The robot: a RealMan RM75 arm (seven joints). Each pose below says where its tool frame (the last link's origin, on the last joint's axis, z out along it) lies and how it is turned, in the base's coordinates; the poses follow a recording.
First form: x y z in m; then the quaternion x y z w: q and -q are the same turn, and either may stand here.
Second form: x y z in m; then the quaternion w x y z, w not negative. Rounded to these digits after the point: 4 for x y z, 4 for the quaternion.
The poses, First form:
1: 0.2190 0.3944 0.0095 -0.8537 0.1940 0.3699 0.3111
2: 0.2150 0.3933 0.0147 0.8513 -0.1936 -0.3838 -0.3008
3: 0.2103 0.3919 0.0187 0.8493 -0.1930 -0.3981 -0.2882
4: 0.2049 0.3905 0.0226 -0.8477 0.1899 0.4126 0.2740
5: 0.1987 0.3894 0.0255 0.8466 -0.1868 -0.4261 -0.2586
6: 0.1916 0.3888 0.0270 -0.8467 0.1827 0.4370 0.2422
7: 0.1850 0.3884 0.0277 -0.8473 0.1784 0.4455 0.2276
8: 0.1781 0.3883 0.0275 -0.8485 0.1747 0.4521 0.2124
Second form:
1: 0.2190 0.3944 0.0095 0.3111 -0.8537 0.1940 0.3699
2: 0.2150 0.3933 0.0147 0.3008 -0.8513 0.1936 0.3838
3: 0.2103 0.3919 0.0187 0.2882 -0.8493 0.1930 0.3981
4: 0.2049 0.3905 0.0226 0.2740 -0.8477 0.1899 0.4126
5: 0.1987 0.3894 0.0255 0.2586 -0.8466 0.1868 0.4261
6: 0.1916 0.3888 0.0270 0.2422 -0.8467 0.1827 0.4370
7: 0.1850 0.3884 0.0277 0.2276 -0.8473 0.1784 0.4455
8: 0.1781 0.3883 0.0275 0.2124 -0.8485 0.1747 0.4521
